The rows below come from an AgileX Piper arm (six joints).
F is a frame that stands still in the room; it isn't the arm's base.
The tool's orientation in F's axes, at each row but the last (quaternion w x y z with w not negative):
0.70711 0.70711 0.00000 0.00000
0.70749 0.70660 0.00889 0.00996
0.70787 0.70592 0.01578 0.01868
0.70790 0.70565 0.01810 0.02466
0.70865 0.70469 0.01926 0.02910
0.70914 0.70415 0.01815 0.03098
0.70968 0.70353 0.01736 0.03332
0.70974 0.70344 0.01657 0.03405
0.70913 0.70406 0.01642 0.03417
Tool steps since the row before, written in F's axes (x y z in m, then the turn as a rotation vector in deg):
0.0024 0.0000 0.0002 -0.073 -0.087 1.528
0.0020 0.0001 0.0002 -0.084 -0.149 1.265
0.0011 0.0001 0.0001 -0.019 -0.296 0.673
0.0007 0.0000 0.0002 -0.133 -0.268 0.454
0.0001 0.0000 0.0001 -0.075 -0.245 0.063
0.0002 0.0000 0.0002 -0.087 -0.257 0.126
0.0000 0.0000 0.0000 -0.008 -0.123 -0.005
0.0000 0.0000 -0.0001 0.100 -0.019 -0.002
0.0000 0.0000 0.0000 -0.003 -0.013 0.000
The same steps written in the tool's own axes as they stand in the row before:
0.0024 0.0002 0.0000 -0.073 1.528 0.087
0.0020 0.0002 0.0000 -0.086 1.265 0.148
0.0011 0.0001 0.0000 -0.031 0.672 0.297
0.0007 0.0002 0.0000 -0.145 0.454 0.261
0.0001 0.0001 0.0000 -0.091 0.063 0.240
0.0002 0.0002 0.0000 -0.102 0.126 0.251
0.0000 0.0000 0.0000 -0.017 -0.006 0.122
0.0000 -0.0001 0.0000 0.098 -0.005 0.026
0.0000 0.0000 0.0000 -0.004 0.000 0.013

